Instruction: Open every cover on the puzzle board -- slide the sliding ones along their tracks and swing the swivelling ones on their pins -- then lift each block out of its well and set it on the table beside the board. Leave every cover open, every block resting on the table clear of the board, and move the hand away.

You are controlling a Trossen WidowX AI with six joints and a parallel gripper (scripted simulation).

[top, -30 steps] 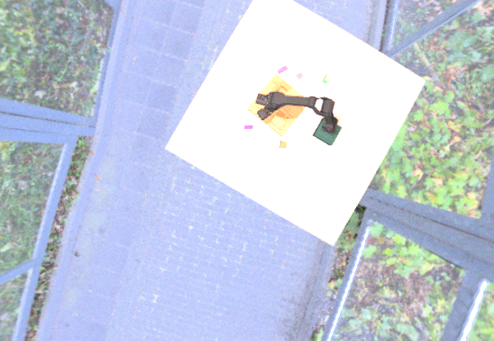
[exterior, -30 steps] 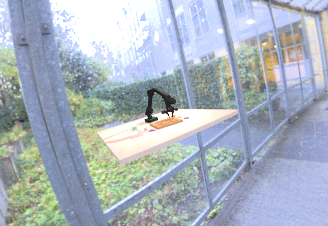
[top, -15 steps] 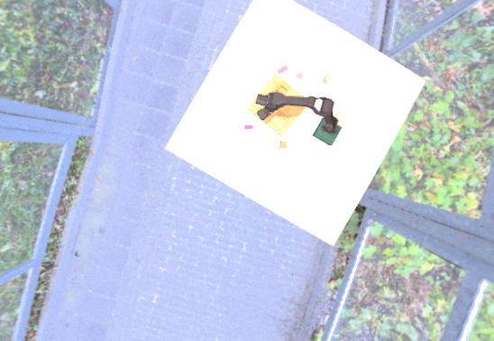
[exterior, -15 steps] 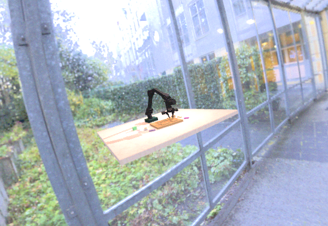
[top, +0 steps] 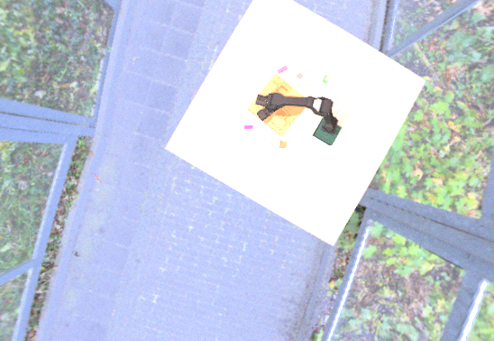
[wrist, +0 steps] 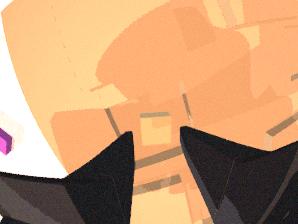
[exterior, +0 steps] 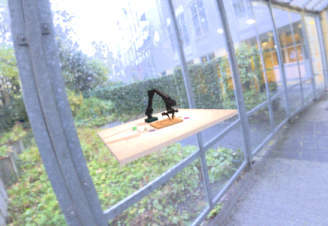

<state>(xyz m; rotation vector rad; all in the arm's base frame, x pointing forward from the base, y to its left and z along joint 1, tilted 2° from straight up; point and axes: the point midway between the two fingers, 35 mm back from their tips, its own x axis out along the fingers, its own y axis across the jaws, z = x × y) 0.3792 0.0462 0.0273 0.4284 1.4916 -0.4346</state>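
Right now the puzzle board is 2 cm behind my gripper tip, 5 cm to the right of it and 1 cm below it. From my gripper tip the other things lie so: lilac block 3 cm ahead, 29 cm to the right, 2 cm below; green block 26 cm behind, 35 cm to the right, 1 cm below; pink block 9 cm ahead, 15 cm to the left, 2 cm below.
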